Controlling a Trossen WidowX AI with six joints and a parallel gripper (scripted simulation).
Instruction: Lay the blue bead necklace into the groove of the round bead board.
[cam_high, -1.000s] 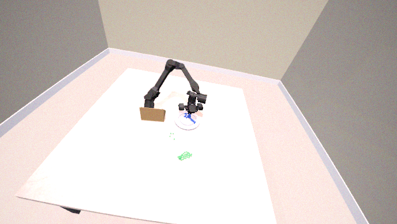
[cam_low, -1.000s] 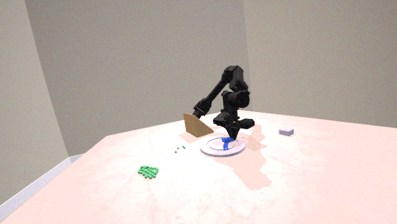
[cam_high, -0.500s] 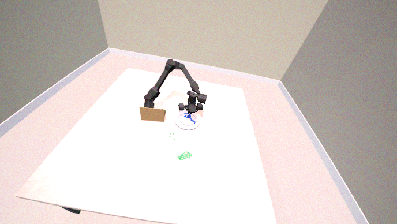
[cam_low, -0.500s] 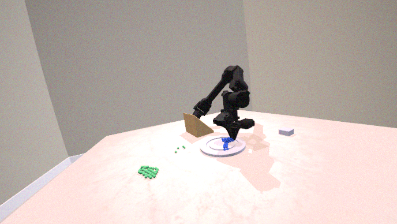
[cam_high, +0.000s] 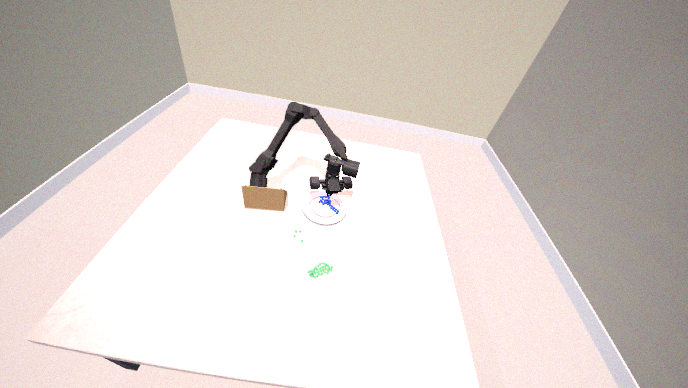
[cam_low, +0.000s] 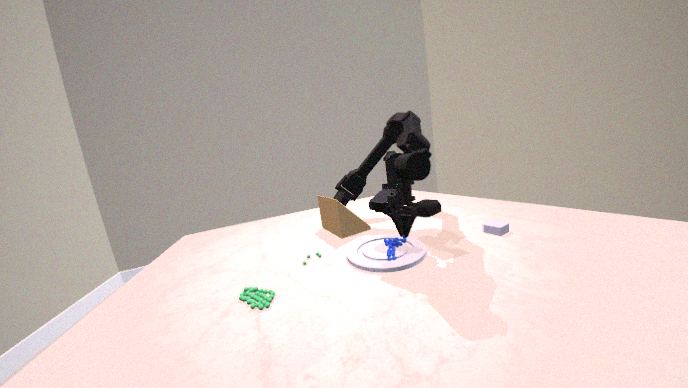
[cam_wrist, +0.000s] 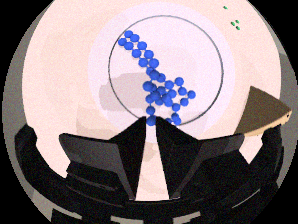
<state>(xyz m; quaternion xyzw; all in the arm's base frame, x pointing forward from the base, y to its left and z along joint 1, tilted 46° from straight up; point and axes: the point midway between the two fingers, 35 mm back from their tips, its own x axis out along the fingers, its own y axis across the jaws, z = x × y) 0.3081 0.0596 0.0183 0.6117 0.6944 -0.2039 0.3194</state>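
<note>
The round white bead board is 60 mm to the right of my gripper tip, 20 mm below it and 10 mm behind it. From my gripper tip the other things lie so: small grey block 240 mm to the left, 100 mm ahead, 20 mm below.
</note>
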